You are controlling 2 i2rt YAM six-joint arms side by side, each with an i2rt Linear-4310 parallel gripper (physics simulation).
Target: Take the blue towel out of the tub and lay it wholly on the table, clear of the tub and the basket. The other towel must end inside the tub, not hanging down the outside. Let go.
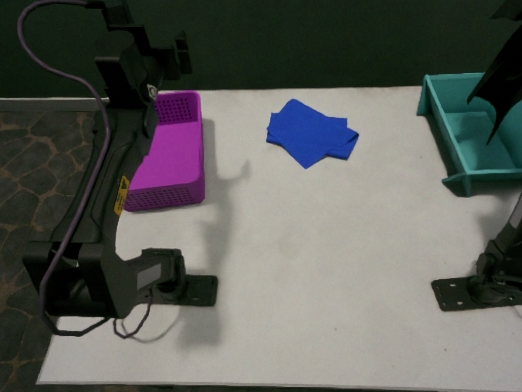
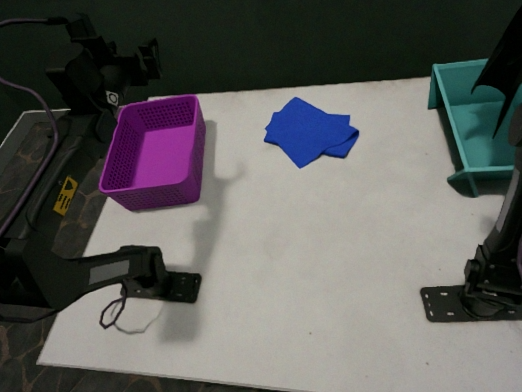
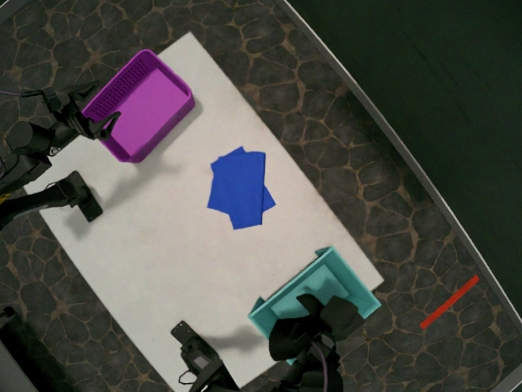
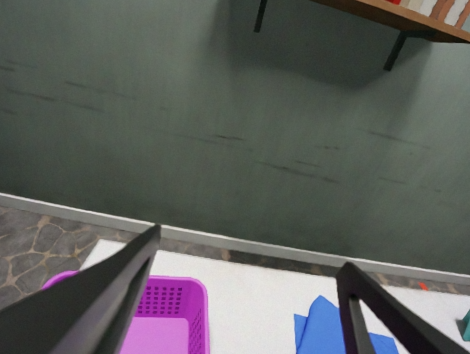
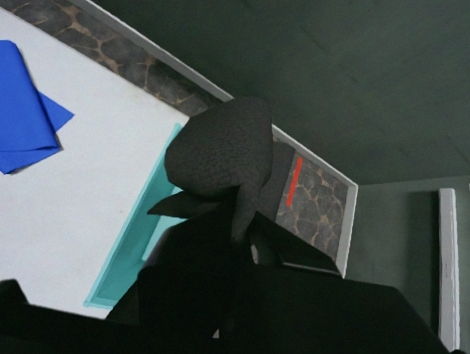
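Observation:
The blue towel [image 1: 307, 132] [image 2: 307, 130] [image 3: 240, 185] [image 4: 320, 330] [image 5: 22, 110] lies loosely folded on the table, apart from the teal tub [image 1: 457, 95] [image 2: 460, 85] [image 3: 360, 280] [image 5: 120, 250] and the purple basket [image 1: 167, 197] [image 2: 150, 197] [image 4: 160, 300]. The black towel [image 1: 505, 75] [image 2: 500, 80] [image 3: 340, 312] [image 5: 220, 145] hangs bunched above the tub from my right gripper [image 5: 235, 207], which is shut on it; the cloth and arm hide part of the tub. My left gripper [image 1: 182, 55] [image 2: 151, 57] [image 3: 107, 100] [image 4: 254, 252] is open and empty, high by the basket.
The white table [image 1: 300, 275] [image 3: 150, 270] carries both arm bases, the left one [image 1: 202, 290] in front of the basket and the right one [image 1: 450, 295] in front of the tub. A red strip [image 3: 450, 302] lies on the floor past the tub.

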